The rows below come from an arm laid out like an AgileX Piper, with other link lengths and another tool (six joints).
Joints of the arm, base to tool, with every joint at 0 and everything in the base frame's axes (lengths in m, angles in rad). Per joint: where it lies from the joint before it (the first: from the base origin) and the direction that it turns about. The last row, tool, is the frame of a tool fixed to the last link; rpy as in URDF.
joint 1: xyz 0 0 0.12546 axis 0 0 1
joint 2: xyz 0 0 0 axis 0 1 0
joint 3: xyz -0.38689 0 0.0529 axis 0 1 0
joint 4: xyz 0.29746 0 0.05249 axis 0.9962 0 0.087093
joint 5: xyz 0 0 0 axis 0 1 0
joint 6: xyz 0.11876 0 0.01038 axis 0.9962 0 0.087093
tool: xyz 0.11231 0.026 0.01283 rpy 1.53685 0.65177 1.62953
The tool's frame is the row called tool.
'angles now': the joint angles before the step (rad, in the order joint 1, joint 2, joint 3, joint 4, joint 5, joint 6). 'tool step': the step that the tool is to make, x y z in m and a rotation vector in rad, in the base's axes. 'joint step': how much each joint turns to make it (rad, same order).
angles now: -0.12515, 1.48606, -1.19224, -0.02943, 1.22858, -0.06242
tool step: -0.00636, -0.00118, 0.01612, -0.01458, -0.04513, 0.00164
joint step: 0.00001, -0.04660, 0.00000, -0.00898, 0.00000, 0.00001
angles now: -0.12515, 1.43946, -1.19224, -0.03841, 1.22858, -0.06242
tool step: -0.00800, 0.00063, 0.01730, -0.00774, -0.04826, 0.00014
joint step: -0.00001, -0.05089, -0.00001, -0.00166, 0.00206, -0.00001
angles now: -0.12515, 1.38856, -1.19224, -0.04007, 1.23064, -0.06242
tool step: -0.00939, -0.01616, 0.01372, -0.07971, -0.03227, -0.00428
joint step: -0.00001, -0.04316, 0.00000, -0.07816, 0.00203, 0.01133
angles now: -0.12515, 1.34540, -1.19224, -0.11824, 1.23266, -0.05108
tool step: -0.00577, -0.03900, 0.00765, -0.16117, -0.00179, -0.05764
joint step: 0.00001, -0.01161, 0.00000, -0.17968, 0.00379, 0.07177
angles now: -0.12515, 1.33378, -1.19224, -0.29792, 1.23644, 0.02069
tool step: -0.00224, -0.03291, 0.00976, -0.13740, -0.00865, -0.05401
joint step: 0.00001, -0.00164, 0.00000, -0.15504, 0.00002, 0.06955
